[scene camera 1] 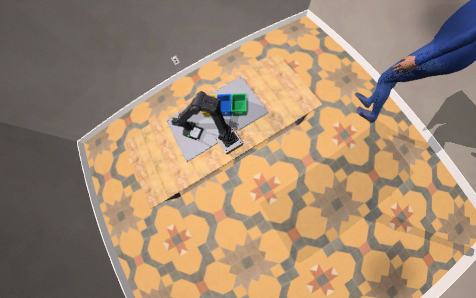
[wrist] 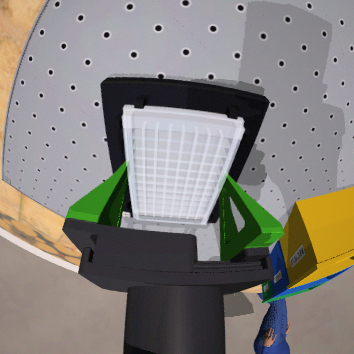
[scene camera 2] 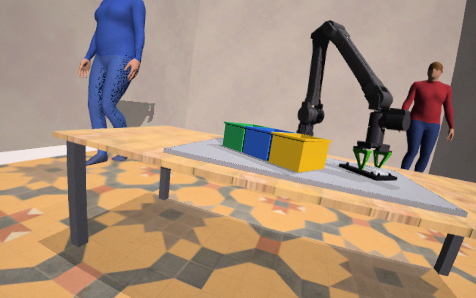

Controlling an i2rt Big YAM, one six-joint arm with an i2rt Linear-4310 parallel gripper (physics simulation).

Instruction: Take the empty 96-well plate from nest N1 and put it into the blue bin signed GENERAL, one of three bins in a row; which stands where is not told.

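Places are measured from the arm's base along level axes (x ahead, y left, z up), in metres.
Pixels of known places: gripper, between the fingertips: [scene camera 1: 192, 131] [wrist: 176, 170] [scene camera 2: 368, 170]; arm's base, origin of its link: [scene camera 1: 230, 139].
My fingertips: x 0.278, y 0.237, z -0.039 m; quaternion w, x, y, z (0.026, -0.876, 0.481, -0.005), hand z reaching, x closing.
Observation:
Ahead of a thing's pixels: the offset from my fingertips to its top centre. "pt": to the spot under its first point. Level surfaces: height alone.
The clear-white 96-well plate @[dx -0.005, dy -0.003, dz +0.013 m] [scene camera 1: 195, 133] [scene camera 2: 385, 172] [wrist: 177, 145] sits level in a black nest @[dx -0.004, dy -0.004, dz +0.008 m] [scene camera 2: 350, 167] [wrist: 185, 91] on the grey board. No nest label is readable. My gripper [scene camera 2: 371, 166] [wrist: 176, 170] is low over the nest, and its green fingers are shut on the plate, one against each long side. The blue bin [scene camera 1: 224, 102] [scene camera 2: 257, 143] [wrist: 278, 267] is the middle one of the row. Its small label shows in the wrist view but is too small to read.
The yellow bin [scene camera 2: 300, 152] [wrist: 325, 225] stands at the row's end nearest the nest, the green bin @[pt dx -0.019, dy -0.499, dz -0.008 m] [scene camera 1: 239, 103] [scene camera 2: 233, 136] at the far end. The grey board @[dz -0.014 m] [scene camera 1: 192, 150] [scene camera 2: 425, 194] lies on a wooden table @[dz -0.027 m] [scene camera 1: 150, 190] [scene camera 2: 115, 135]. Two people stand beyond the table.

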